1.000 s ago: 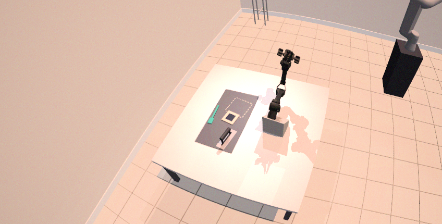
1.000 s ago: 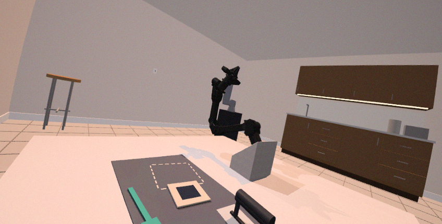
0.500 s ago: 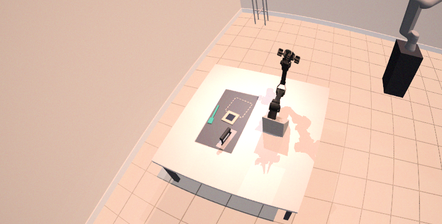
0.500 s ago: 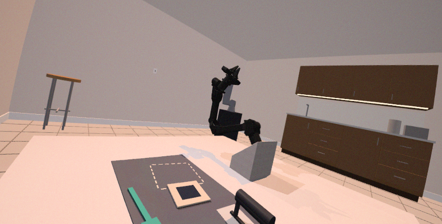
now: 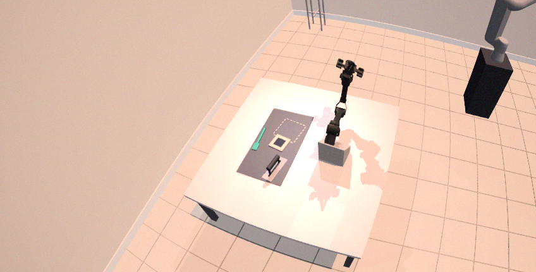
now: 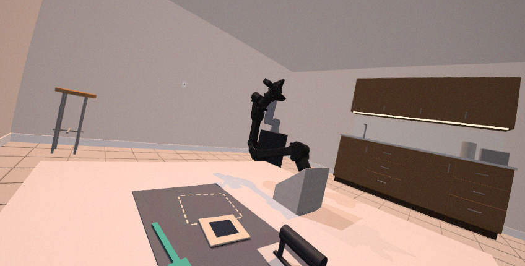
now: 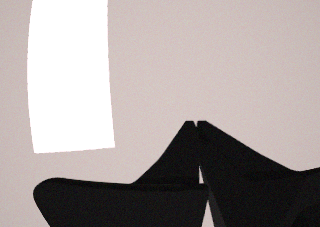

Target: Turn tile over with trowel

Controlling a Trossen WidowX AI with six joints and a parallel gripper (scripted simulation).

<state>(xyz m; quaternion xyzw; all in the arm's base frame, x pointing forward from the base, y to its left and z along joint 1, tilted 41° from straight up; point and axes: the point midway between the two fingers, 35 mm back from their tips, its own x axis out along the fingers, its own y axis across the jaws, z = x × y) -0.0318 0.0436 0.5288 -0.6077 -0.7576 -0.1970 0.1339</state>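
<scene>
Now: gripper tip 41 cm short of the trowel, 52 cm to the right of it and 57 cm above it. Also, from my gripper tip: square tile: 46 cm ahead, 29 cm to the left, 60 cm below; then dark mat: 48 cm ahead, 30 cm to the left, 63 cm below; then green strip: 62 cm ahead, 32 cm to the left, 60 cm below.
</scene>
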